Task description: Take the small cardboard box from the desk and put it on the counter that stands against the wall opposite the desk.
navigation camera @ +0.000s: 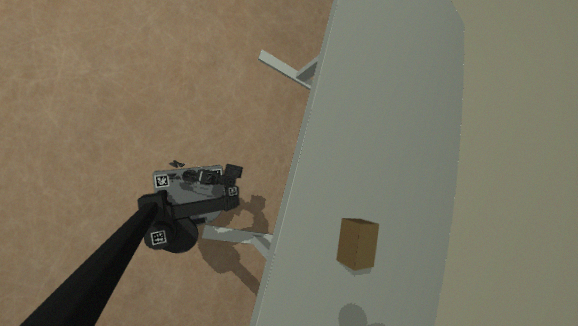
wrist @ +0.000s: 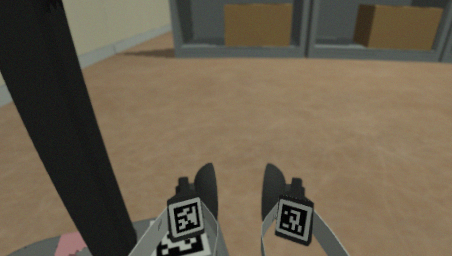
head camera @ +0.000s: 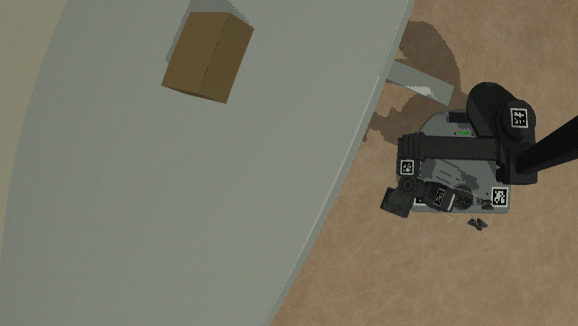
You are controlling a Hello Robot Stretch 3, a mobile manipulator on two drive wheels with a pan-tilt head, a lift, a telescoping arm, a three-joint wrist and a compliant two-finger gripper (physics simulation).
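Where they show: gripper, fingertip midpoint: (navigation camera: 168,168) (wrist: 239,182) (head camera: 490,217); robot's base, origin of the base link: (head camera: 461,197).
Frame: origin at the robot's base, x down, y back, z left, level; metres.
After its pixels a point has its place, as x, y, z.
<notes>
The small cardboard box (head camera: 210,57) @(-1.000, 0.117, -0.257) (navigation camera: 357,244) @(-0.999, 0.119, -0.256) stands on the grey desk (head camera: 175,200) @(-0.950, -0.025, -0.329) (navigation camera: 385,125) @(-0.950, -0.120, -0.447), at the upper left in the head camera view and at the lower right in the navigation view. My gripper (wrist: 239,182) @(-0.259, -0.055, 0.090) is open, with bare floor showing between its fingertips in the wrist view. In the head camera view the gripper (head camera: 477,224) is folded back over the robot's base, beside the desk and well apart from the box. The counter against the opposite wall cannot be made out for certain.
A grey shelf unit (wrist: 240,51) @(-0.046, -0.547, 1.566) stands at the back of the wrist view and holds larger cardboard boxes (wrist: 258,25) @(-0.215, -0.667, 1.541) (wrist: 406,27) @(-0.221, -1.577, 1.177). A pale wall (wrist: 120,20) @(-0.255, 0.308, 2.387) is at its left. The desk's legs (head camera: 422,82) (navigation camera: 230,235) reach out over the floor near my base. The black mast (wrist: 65,125) @(-0.315, 0.058, 0.116) crosses the left of the wrist view.
</notes>
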